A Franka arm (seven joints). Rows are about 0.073 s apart.
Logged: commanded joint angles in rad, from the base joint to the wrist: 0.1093 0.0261 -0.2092 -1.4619 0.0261 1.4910 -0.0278; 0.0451 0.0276 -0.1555 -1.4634 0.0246 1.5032 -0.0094; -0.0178 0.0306 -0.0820 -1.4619 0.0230 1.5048 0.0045; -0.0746 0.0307 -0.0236 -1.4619 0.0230 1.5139 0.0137; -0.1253 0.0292 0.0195 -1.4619 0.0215 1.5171 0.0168; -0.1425 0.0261 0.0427 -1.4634 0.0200 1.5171 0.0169; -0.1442 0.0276 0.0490 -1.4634 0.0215 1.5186 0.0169; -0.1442 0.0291 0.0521 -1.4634 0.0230 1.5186 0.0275; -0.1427 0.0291 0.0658 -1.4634 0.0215 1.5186 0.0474; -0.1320 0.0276 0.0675 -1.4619 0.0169 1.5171 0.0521; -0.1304 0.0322 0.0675 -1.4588 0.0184 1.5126 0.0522
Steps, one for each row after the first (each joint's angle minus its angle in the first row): -0.0642 0.0015 0.0537 -0.0015 -0.0015 0.0122 0.0184; -0.1271 0.0045 0.1272 0.0000 -0.0031 0.0138 0.0323; -0.1839 0.0046 0.1856 0.0000 -0.0031 0.0229 0.0415; -0.2346 0.0031 0.2287 0.0000 -0.0046 0.0261 0.0446; -0.2518 0.0000 0.2519 -0.0015 -0.0061 0.0261 0.0447; -0.2535 0.0015 0.2582 -0.0015 -0.0046 0.0276 0.0447; -0.2535 0.0030 0.2613 -0.0015 -0.0031 0.0276 0.0553; -0.2520 0.0030 0.2750 -0.0015 -0.0046 0.0276 0.0752; -0.2413 0.0015 0.2767 0.0000 -0.0092 0.0261 0.0799; -0.2397 0.0061 0.2767 0.0031 -0.0077 0.0216 0.0800
